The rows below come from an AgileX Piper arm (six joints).
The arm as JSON. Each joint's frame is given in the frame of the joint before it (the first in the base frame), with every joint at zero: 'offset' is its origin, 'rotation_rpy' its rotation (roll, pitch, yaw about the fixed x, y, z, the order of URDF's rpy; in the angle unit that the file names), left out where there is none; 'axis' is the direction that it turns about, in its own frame. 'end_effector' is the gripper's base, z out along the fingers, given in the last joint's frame.
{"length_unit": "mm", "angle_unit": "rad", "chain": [
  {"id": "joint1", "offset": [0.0, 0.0, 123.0], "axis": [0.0, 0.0, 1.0]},
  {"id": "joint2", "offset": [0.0, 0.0, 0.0], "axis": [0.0, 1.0, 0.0]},
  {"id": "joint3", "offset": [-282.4, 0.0, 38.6], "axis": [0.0, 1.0, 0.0]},
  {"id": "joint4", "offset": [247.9, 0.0, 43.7], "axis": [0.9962, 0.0, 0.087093]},
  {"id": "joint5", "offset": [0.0, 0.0, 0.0], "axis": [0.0, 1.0, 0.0]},
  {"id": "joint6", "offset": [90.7, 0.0, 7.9], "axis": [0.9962, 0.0, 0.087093]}
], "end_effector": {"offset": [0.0, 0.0, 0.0], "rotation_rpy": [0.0, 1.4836, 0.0]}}
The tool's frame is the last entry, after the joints.
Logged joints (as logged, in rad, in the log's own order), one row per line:
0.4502 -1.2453 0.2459 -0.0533 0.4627 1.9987
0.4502 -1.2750 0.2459 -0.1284 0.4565 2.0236
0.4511 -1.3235 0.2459 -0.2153 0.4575 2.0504
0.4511 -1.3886 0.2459 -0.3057 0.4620 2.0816
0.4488 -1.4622 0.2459 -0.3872 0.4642 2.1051
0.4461 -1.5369 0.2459 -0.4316 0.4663 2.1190
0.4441 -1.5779 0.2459 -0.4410 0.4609 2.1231
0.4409 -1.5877 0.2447 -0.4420 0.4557 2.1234
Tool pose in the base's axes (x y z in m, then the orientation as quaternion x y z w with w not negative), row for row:
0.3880 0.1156 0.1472 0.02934 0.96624 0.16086 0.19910
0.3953 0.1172 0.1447 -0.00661 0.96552 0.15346 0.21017
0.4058 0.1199 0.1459 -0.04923 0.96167 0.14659 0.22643
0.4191 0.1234 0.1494 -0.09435 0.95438 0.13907 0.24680
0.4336 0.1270 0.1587 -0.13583 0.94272 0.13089 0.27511
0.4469 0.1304 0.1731 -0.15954 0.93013 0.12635 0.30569
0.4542 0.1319 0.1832 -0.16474 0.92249 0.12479 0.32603
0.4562 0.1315 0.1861 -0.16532 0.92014 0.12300 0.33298
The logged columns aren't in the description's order. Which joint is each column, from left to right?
Columns, left to right: joint4, joint3, joint1, joint6, joint5, joint2.
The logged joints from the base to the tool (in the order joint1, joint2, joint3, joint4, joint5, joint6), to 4 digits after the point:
0.2459 1.9987 -1.2453 0.4502 0.4627 -0.0533
0.2459 2.0236 -1.2750 0.4502 0.4565 -0.1284
0.2459 2.0504 -1.3235 0.4511 0.4575 -0.2153
0.2459 2.0816 -1.3886 0.4511 0.4620 -0.3057
0.2459 2.1051 -1.4622 0.4488 0.4642 -0.3872
0.2459 2.1190 -1.5369 0.4461 0.4663 -0.4316
0.2459 2.1231 -1.5779 0.4441 0.4609 -0.4410
0.2447 2.1234 -1.5877 0.4409 0.4557 -0.4420

